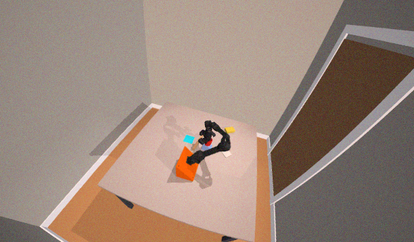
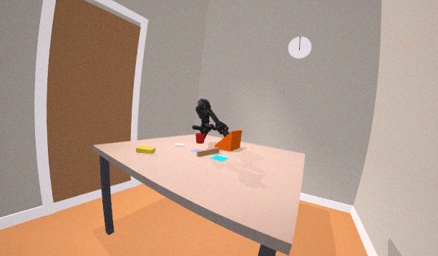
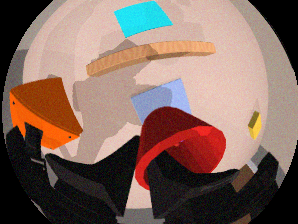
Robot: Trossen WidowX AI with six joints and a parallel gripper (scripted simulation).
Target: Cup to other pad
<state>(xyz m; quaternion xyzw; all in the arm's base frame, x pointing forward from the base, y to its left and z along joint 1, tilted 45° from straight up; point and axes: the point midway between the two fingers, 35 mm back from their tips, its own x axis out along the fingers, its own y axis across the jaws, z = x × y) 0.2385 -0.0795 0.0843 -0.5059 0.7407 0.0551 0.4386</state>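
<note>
Right now the cyan pad is 19 cm to the left of my gripper tip, 11 cm below it and 9 cm ahead of it. The rest, counted from my gripper tip: wooden bar (9 cm below, 8 cm to the left, 6 cm ahead); then light blue pad (11 cm below, 3 cm ahead, 2 cm to the right); then red cup (2 cm to the right, 2 cm ahead).
</note>
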